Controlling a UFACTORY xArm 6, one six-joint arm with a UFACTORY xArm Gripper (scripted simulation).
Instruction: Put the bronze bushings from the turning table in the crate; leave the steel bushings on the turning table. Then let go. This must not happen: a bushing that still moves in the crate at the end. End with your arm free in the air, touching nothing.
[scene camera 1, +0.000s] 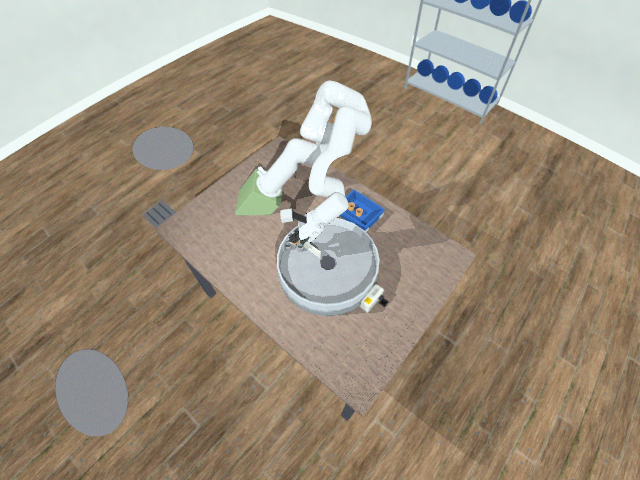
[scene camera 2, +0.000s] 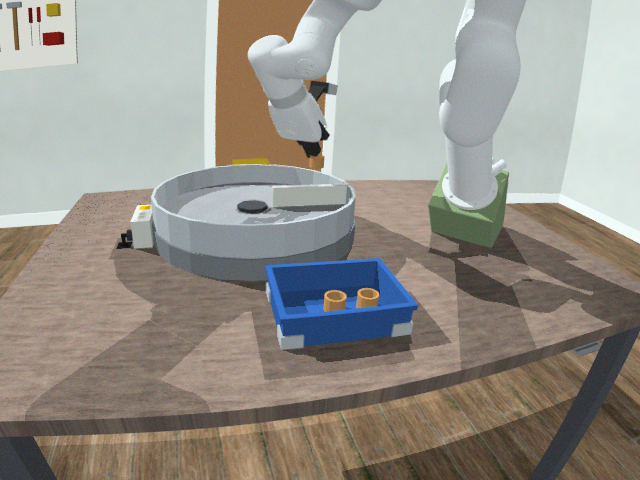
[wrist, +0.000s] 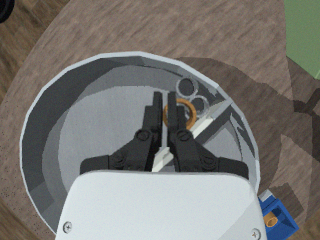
Path:
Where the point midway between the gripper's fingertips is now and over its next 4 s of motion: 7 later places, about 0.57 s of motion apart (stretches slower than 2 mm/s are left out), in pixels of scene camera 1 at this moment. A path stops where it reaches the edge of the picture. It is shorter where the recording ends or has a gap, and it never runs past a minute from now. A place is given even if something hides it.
My gripper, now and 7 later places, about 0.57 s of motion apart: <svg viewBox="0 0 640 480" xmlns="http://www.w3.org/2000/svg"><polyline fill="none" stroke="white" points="291,240 311,230 338,216 362,204 368,201 366,209 366,211 366,213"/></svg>

